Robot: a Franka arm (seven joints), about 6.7 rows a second.
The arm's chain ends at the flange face. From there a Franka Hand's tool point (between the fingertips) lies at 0.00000 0.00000 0.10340 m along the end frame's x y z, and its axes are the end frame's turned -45 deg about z.
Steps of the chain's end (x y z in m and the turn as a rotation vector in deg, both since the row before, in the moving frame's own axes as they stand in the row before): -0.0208, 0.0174, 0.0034, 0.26, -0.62, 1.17; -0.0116, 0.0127, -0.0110, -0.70, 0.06, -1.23; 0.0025, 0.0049, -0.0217, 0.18, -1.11, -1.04; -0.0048, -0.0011, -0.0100, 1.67, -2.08, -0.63; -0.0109, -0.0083, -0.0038, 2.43, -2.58, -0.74; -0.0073, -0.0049, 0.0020, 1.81, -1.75, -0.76; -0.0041, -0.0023, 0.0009, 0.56, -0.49, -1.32; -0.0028, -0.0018, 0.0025, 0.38, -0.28, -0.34; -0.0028, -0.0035, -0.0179, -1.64, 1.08, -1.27; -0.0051, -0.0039, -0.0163, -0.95, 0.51, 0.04; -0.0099, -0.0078, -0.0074, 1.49, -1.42, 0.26; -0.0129, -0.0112, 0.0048, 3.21, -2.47, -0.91
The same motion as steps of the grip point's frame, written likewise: -0.0275, -0.0035, 0.0034, 0.62, -0.25, 1.17; -0.0180, 0.0018, -0.0110, -0.54, -0.45, -1.23; -0.0029, 0.0036, -0.0217, 0.91, -0.66, -1.04; -0.0032, -0.0090, -0.0101, 2.65, -0.29, -0.63; -0.0021, -0.0200, -0.0040, 3.54, -0.11, -0.74; -0.0017, -0.0132, 0.0019, 2.52, 0.04, -0.76; -0.0012, -0.0059, 0.0009, 0.74, 0.05, -1.32; -0.0006, -0.0041, 0.0025, 0.47, 0.07, -0.34; -0.0002, -0.0010, -0.0180, -1.92, -0.40, -1.27; -0.0014, -0.0045, -0.0163, -1.03, -0.31, 0.04; -0.0014, -0.0162, -0.0075, 2.06, 0.05, 0.26; -0.0003, -0.0243, 0.0045, 4.02, 0.52, -0.91
